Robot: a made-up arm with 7 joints.
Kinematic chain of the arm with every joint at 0, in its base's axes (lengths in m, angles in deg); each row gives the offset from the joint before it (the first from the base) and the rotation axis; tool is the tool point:
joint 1: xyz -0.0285 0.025 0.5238 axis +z
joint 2: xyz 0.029 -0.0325 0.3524 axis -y
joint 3: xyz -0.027 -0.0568 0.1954 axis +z
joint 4: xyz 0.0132 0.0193 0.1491 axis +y
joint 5: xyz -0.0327 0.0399 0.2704 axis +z
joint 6: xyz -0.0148 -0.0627 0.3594 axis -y
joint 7: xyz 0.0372 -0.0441 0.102 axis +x
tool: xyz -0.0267 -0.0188 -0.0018
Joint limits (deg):
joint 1: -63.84..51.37
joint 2: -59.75..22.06
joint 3: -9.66..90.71
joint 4: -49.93..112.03
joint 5: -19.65..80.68
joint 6: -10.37..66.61
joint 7: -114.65..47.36
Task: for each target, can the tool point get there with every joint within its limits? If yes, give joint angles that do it. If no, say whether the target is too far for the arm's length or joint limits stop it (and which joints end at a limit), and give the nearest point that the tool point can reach.
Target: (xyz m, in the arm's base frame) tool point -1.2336 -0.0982 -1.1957
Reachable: no: too far | nearest point -0.0727 -0.3904 0.3281 | short by 1.938 m
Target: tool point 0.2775 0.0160 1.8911
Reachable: yes | joints 18.93 -9.23 47.31 5.93 44.08 55.97 -32.48
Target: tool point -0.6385 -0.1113 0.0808
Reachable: no: joint limits stop it (at a limit: joint 1, joint 2, joint 3, joint 4, joint 5) | nearest point -0.1036 -0.3907 0.3644 | short by 0.667 m
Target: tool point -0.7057 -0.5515 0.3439
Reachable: no: joint limits stop it (at a limit: joint 1, joint 2, joint 3, joint 4, joint 6) | nearest point -0.1226 -0.4610 0.4049 | short by 0.593 m
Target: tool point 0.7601 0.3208 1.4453
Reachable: yes | joints 27.83 -23.43 5.33 52.72 2.39 29.01 14.62
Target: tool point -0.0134 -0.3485 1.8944
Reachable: yes | joints 9.08 -12.37 38.14 -28.48 -5.65 -2.59 -54.00
